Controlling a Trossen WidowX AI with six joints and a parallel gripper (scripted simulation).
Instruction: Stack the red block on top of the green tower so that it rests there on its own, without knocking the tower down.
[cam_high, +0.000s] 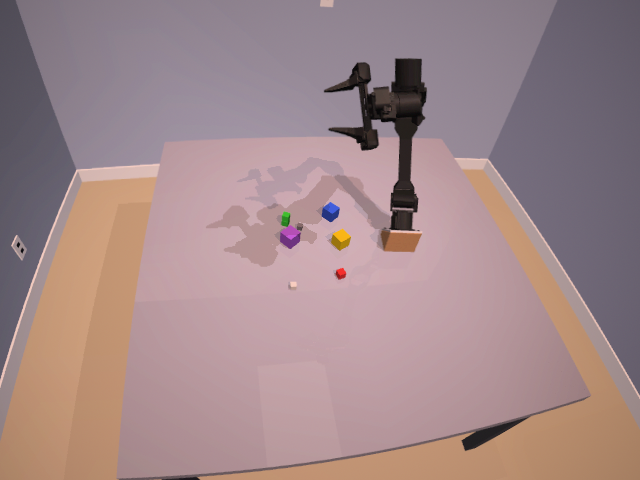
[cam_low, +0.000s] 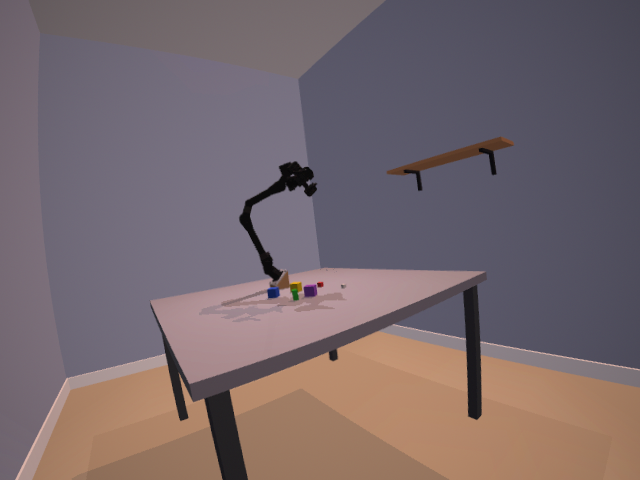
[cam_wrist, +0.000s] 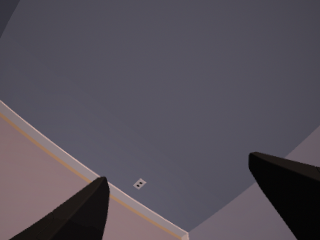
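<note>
My gripper tip is now 530 mm above the red block, 90 mm past it and 50 mm to the right of it. The rest, counted from my gripper tip: white block (540 mm below, 70 mm to the left, 60 mm ahead); purple cube (520 mm below, 110 mm to the right, 30 mm ahead); yellow cube (520 mm below, 130 mm behind, 70 mm to the right).
</note>
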